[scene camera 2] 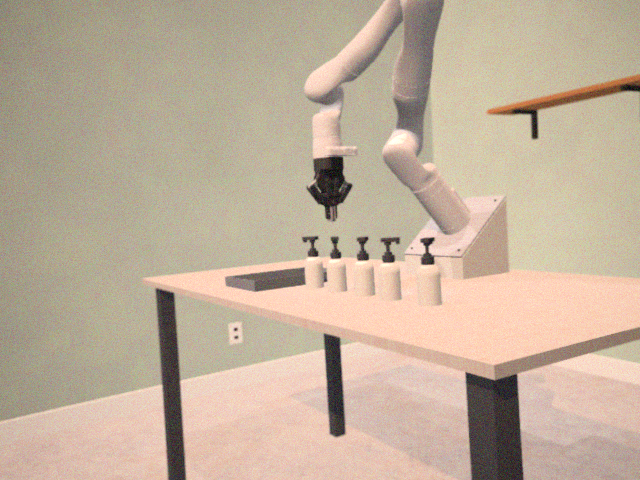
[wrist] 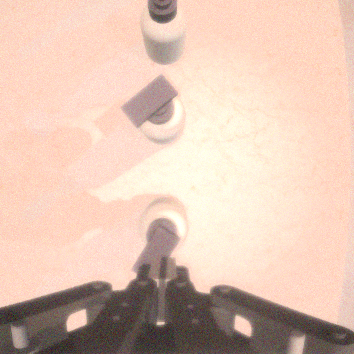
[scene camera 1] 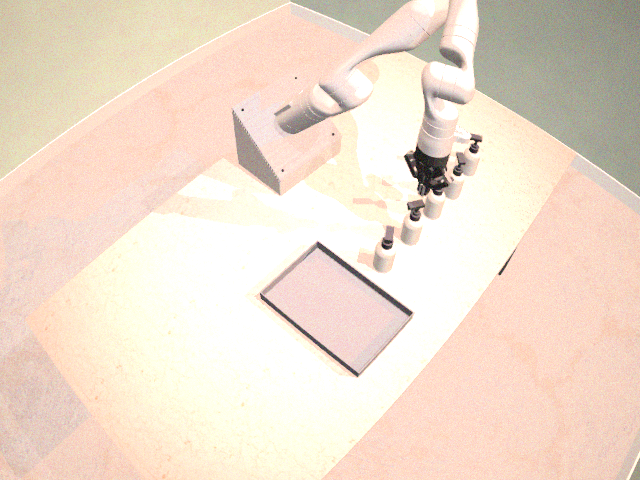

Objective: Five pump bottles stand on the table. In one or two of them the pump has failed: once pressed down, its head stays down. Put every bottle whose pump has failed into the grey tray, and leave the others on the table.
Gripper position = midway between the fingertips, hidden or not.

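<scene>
A grey tray (scene camera 1: 351,318) is visible; the tray (scene camera 2: 277,279) is out of frame in the wrist view. Also present are a pump bottle (scene camera 2: 428,276), a pump bottle (scene camera 1: 385,250), a pump bottle (scene camera 2: 336,267), a pump bottle (scene camera 2: 389,275) and a pump bottle (scene camera 2: 363,271). My gripper (scene camera 2: 331,221) is visible, and so is the same gripper (scene camera 1: 422,193), my gripper (wrist: 163,271) as well.
</scene>
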